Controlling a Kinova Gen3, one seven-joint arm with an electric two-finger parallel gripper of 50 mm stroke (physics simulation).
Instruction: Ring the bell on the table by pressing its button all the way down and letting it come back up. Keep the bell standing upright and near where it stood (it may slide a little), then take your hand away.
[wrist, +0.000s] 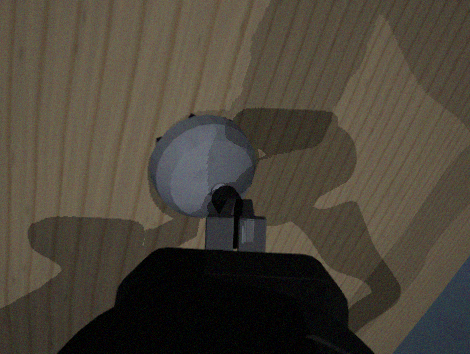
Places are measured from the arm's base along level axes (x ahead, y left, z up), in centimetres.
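Pixels of known places: gripper, fingertip midpoint: (238, 215).
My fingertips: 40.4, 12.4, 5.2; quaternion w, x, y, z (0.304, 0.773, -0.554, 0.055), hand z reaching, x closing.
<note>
Ahead of a thing's pixels: the offset from my fingertips to its middle, as dx, dy, dz. Level surfaces: height alone.
The bell {+0.2, +0.5, -4.0} (200, 162) shows as a silvery grey dome left of the middle in the wrist view, seen from above. Its black button {+0.2, +0.5, -1.2} (224, 194) shows near the dome's lower right edge. My gripper (238, 215) is shut with nothing between the fingers. Its fingertips overlap the lower part of the button in this view. Whether they touch it, and whether the button is pressed down, I cannot tell. Small dark bits of the bell's base show at the dome's upper left edge; the rest of the base is hidden under the dome.
The bell is on a wooden table top {dz -7.3} (75, 100) with vertical grain. Dark shadows of the arm and gripper fall across the wood on both sides. The table's edge runs diagonally at the lower right, with a blue surface (445, 320) beyond it.
</note>
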